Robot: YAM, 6 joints.
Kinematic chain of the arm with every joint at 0, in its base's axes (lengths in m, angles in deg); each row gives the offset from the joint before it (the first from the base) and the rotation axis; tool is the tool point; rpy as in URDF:
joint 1: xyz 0 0 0.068 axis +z
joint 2: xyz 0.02 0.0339 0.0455 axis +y
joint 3: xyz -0.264 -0.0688 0 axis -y
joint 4: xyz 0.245 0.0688 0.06 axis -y
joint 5: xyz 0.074 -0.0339 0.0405 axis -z
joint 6: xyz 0.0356 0 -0.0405 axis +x
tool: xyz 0 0 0 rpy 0 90 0
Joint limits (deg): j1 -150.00..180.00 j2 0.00..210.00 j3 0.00..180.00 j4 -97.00..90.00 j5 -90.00..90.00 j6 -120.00..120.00
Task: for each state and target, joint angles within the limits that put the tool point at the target. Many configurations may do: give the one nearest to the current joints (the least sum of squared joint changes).
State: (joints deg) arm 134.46 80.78 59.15 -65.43 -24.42 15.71
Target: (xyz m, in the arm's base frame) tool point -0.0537 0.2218 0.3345
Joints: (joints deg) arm 100.56 70.94 72.41 -63.32 -19.93 15.71
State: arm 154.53 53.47 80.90 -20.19 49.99 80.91
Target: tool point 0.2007 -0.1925 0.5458
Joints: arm 130.75 20.42 111.69 -10.67 47.88 80.91
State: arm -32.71 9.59 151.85 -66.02 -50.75 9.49
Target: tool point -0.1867 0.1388 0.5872
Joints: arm -30.13 42.26 146.85 -55.39 -47.68 9.49
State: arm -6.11 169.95 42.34 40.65 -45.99 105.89
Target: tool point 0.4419 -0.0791 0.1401
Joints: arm -13.45 124.81 66.55 50.46 -46.54 105.89
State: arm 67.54 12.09 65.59 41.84 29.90 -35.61
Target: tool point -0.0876 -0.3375 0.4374
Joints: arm 72.37 0.00 83.12 52.07 31.80 -35.61
